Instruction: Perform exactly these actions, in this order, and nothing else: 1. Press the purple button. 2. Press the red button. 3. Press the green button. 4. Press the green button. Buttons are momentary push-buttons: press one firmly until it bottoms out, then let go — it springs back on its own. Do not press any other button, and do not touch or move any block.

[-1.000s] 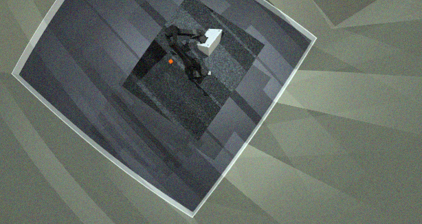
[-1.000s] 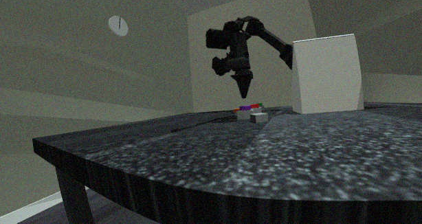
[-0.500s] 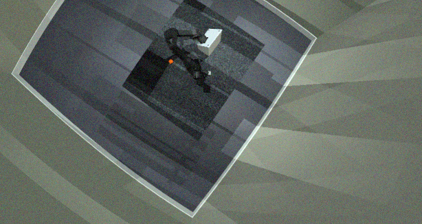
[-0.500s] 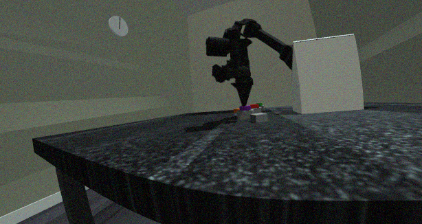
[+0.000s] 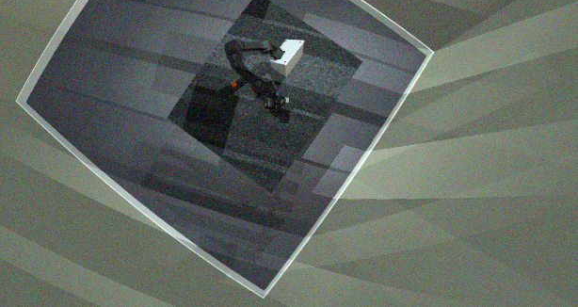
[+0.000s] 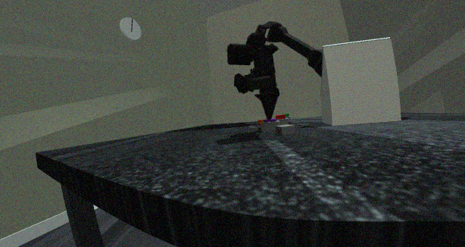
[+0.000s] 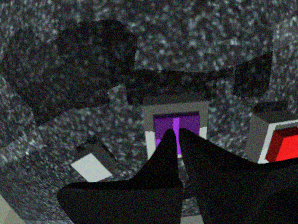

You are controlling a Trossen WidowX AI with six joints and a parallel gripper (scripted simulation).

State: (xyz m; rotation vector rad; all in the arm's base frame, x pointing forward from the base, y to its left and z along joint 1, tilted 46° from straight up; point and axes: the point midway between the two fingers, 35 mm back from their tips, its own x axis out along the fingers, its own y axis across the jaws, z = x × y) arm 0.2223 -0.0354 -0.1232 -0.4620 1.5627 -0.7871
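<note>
My gripper tip is now 10 mm above the purple button. The rest, counted from my gripper tip: red button: 40 mm behind, 100 mm to the right; small pale block: 30 mm behind, 90 mm to the left, 20 mm below; orange block: 30 mm ahead, 280 mm to the right, 20 mm below.
</note>
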